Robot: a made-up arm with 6 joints. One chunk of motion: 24 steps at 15 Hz.
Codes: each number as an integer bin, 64 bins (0 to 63) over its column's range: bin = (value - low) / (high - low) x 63, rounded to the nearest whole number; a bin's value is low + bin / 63 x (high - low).
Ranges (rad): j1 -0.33..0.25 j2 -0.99..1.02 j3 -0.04..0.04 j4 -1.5..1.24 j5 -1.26..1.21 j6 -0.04..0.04
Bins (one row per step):
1: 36 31 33 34 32 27
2: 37 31 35 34 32 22
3: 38 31 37 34 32 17
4: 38 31 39 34 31 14
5: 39 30 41 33 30 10
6: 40 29 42 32 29 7
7: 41 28 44 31 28 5
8: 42 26 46 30 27 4
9: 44 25 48 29 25 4
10: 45 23 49 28 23 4
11: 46 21 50 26 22 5
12: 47 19 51 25 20 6
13: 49 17 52 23 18 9
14: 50 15 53 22 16 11
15: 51 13 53 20 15 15
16: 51 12 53 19 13 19
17: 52 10 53 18 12 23
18: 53 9 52 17 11 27
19: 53 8 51 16 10 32
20: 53 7 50 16 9 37
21: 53 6 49 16 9 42
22: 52 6 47 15 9 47
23: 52 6 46 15 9 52
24: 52 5 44 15 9 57
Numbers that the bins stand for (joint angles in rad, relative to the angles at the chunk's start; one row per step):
1: 0.0014 -0.0010 0.0019 -0.0213 -0.0054 -0.0057
2: 0.0106 -0.0010 0.0044 -0.0213 -0.0054 -0.0121
3: 0.0198 -0.0010 0.0070 -0.0213 -0.0054 -0.0184
4: 0.0198 -0.0010 0.0095 -0.0213 -0.0446 -0.0222
5: 0.0290 -0.0329 0.0121 -0.0648 -0.0838 -0.0273
6: 0.0383 -0.0648 0.0133 -0.1083 -0.1230 -0.0311
7: 0.0475 -0.0967 0.0159 -0.1517 -0.1622 -0.0337
8: 0.0567 -0.1605 0.0184 -0.1952 -0.2014 -0.0349
9: 0.0751 -0.1924 0.0210 -0.2387 -0.2798 -0.0349
10: 0.0843 -0.2562 0.0222 -0.2822 -0.3583 -0.0349
11: 0.0935 -0.3200 0.0235 -0.3692 -0.3975 -0.0337
12: 0.1027 -0.3838 0.0248 -0.4127 -0.4759 -0.0324
13: 0.1211 -0.4476 0.0260 -0.4997 -0.5543 -0.0286
14: 0.1303 -0.5114 0.0273 -0.5432 -0.6327 -0.0260
15: 0.1395 -0.5752 0.0273 -0.6302 -0.6719 -0.0210
16: 0.1395 -0.6071 0.0273 -0.6737 -0.7503 -0.0159
17: 0.1487 -0.6710 0.0273 -0.7171 -0.7895 -0.0108
18: 0.1579 -0.7029 0.0260 -0.7606 -0.8287 -0.0057
19: 0.1579 -0.7348 0.0248 -0.8041 -0.8679 0.0006
20: 0.1579 -0.7667 0.0235 -0.8041 -0.9071 0.0070
21: 0.1579 -0.7986 0.0222 -0.8041 -0.9071 0.0133
22: 0.1487 -0.7986 0.0197 -0.8476 -0.9071 0.0197
23: 0.1487 -0.7986 0.0184 -0.8476 -0.9071 0.0260
24: 0.1487 -0.8305 0.0159 -0.8476 -0.9071 0.0324

